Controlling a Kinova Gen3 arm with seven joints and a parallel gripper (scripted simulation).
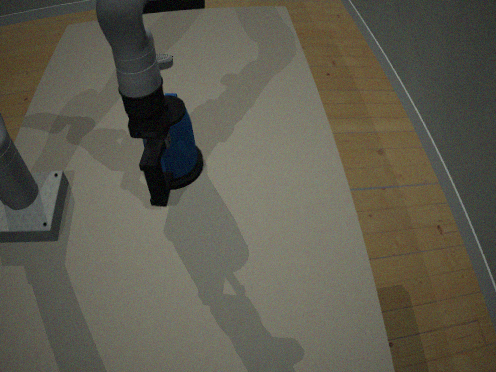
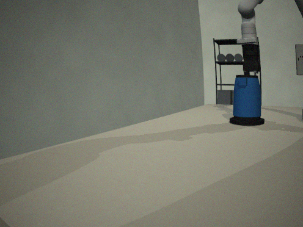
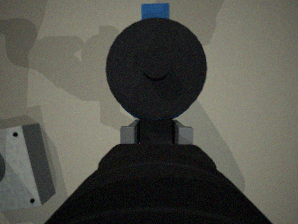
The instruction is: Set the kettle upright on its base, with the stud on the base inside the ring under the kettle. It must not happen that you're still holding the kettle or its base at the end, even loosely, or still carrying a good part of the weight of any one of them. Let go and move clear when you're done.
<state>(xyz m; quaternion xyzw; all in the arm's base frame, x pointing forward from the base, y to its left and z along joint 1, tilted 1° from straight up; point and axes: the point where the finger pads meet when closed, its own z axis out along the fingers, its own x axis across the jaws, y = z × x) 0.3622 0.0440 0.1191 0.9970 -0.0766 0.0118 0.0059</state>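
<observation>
My gripper is now 5 cm above the blue kettle and 3 cm to the right of it. Also, from my hand: base (15 cm below, 7 cm to the left, 1 cm ahead).
</observation>
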